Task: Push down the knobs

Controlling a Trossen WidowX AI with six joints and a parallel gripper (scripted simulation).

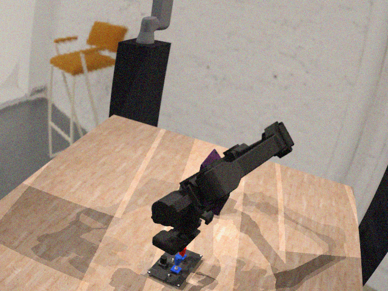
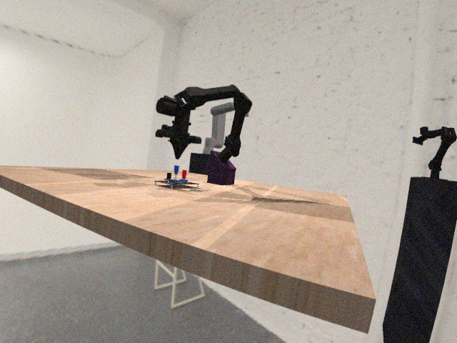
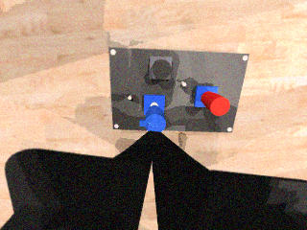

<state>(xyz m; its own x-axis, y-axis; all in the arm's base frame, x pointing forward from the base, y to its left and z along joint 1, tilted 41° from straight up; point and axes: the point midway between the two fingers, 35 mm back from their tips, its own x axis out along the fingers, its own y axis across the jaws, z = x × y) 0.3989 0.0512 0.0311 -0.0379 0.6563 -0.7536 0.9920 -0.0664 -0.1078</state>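
The blue knob lies 40 mm below my gripper tip. The rest, counted from my gripper tip: red knob (60 mm below, 60 mm behind, 10 mm to the right).
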